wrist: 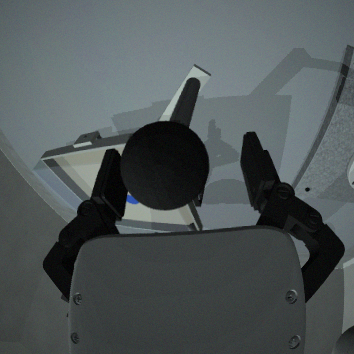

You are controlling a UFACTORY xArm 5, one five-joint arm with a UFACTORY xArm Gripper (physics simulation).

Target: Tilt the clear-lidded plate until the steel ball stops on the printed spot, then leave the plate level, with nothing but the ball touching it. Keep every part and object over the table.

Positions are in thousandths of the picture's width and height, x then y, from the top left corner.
Scene:
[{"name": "my gripper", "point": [510, 434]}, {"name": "clear-lidded plate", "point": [465, 468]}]

